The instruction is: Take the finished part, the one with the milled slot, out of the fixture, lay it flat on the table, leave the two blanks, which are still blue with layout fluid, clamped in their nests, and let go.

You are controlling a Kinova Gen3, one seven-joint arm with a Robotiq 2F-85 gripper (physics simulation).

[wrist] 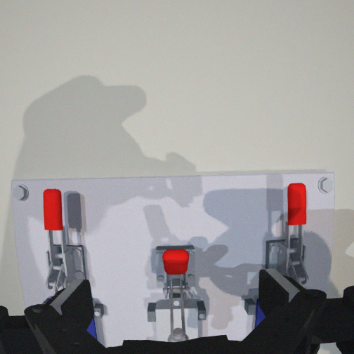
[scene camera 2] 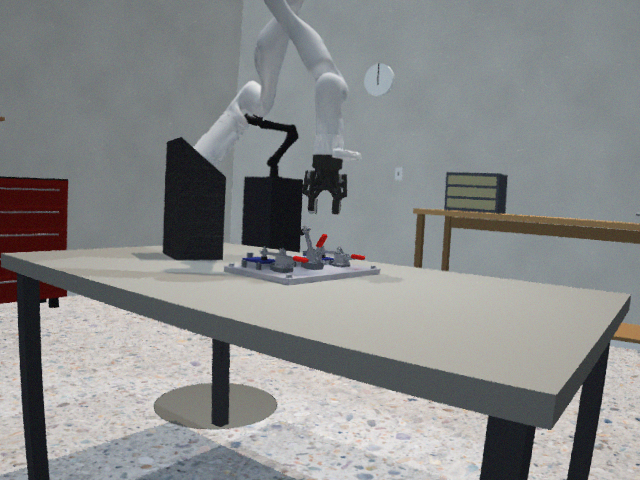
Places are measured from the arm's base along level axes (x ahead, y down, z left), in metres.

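Where they show: gripper, fingertip midpoint: (scene camera 2: pixel 324 213); arm's base, origin of the base link: (scene camera 2: pixel 199 164).
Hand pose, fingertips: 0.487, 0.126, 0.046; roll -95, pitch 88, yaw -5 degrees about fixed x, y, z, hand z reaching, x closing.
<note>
Things, the pixels of their centre, and the offset from my fingertips, as dx, dy, dz. "spot": a spot on its surface instead. Level surfaces: height alone.
- fixture plate, surface spot: (scene camera 2: pixel 330 275) spot: +0.060, +0.146, -0.034
- middle clamp's red handle, surface spot: (scene camera 2: pixel 321 240) spot: +0.002, +0.067, -0.008
- table, its level: dy +0.158
The fixture plate (scene camera 2: pixel 330 275) (wrist: pixel 120 245) lies on the table. In its middle nest a pale grey part (wrist: pixel 162 322) shows in the wrist view, partly covered by the clamp; its slot cannot be made out. The middle clamp's red handle (scene camera 2: pixel 321 240) (wrist: pixel 176 262) stands raised, and its arm is tipped up. Blue blanks (scene camera 2: pixel 258 259) (wrist: pixel 260 312) sit in the side nests, largely hidden by my fingers in the wrist view. The side clamps' red handles (scene camera 2: pixel 299 259) (scene camera 2: pixel 357 256) (wrist: pixel 53 209) (wrist: pixel 297 204) lie low. My gripper (scene camera 2: pixel 324 210) (wrist: pixel 174 295) is open and empty, pointing down above the fixture.
The table (scene camera 2: pixel 392 315) (wrist: pixel 225 75) extends around the plate. Bolt heads (wrist: pixel 20 193) (wrist: pixel 326 185) stand at plate corners. A black angled block (scene camera 2: pixel 193 206) stands on the table left of the fixture. A bench with a drawer cabinet (scene camera 2: pixel 471 193) is at the back right.
</note>
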